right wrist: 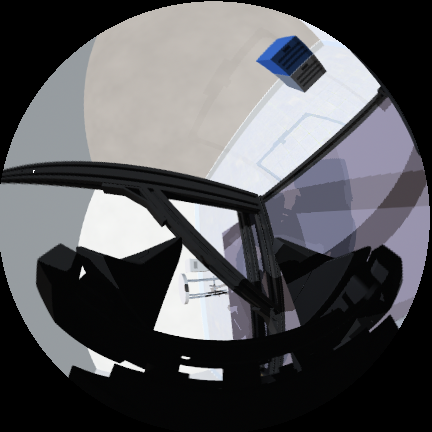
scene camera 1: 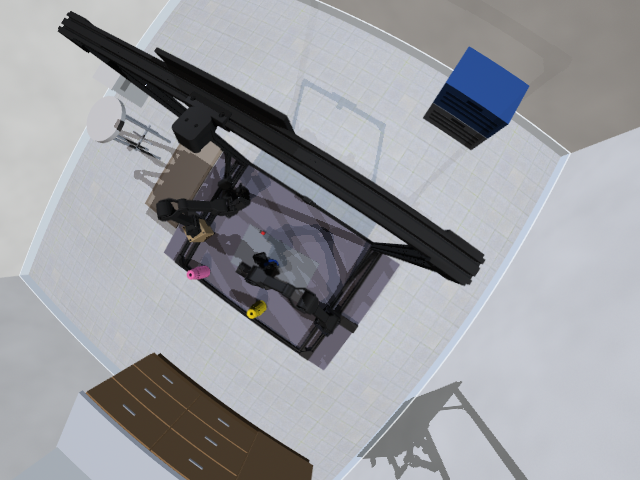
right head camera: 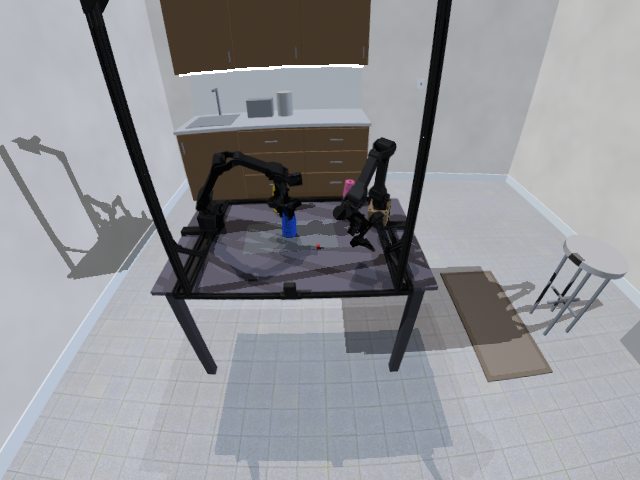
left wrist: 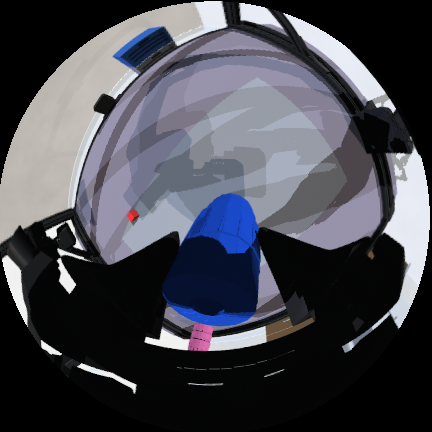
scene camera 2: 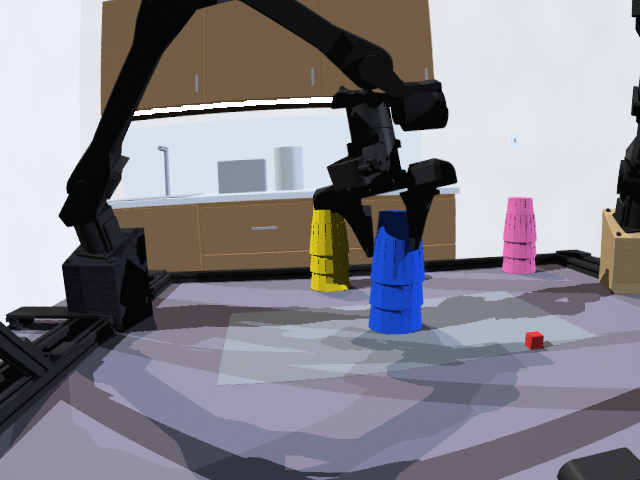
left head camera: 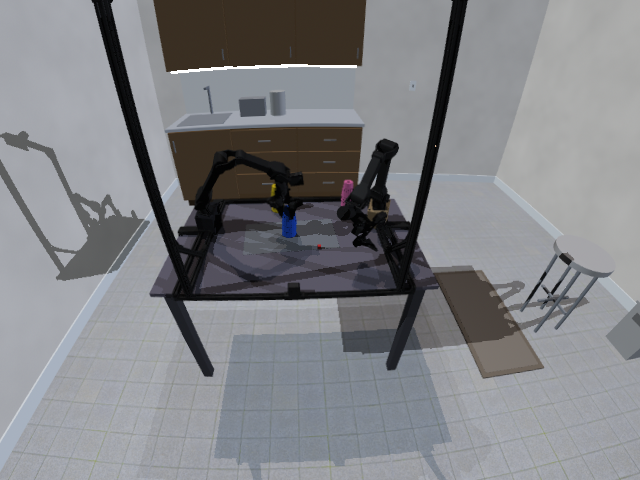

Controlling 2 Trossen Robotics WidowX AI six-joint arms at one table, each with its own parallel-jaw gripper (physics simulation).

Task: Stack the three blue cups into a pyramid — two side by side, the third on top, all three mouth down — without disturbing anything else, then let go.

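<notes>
The blue cups stand nested in one upright stack, mouth down, on a pale mat near the table's middle. My left gripper points down over the stack, its fingers on either side of the top blue cup and appearing to touch it; it is shut on that cup. The stack's base rests on the mat. From above, the left gripper mostly hides the stack. My right gripper is open and empty, raised at the table's right side.
A yellow cup stack stands behind the blue one. A pink cup stack stands at the back right. A small red cube lies to the right of the blue stack. Black frame rails line the table.
</notes>
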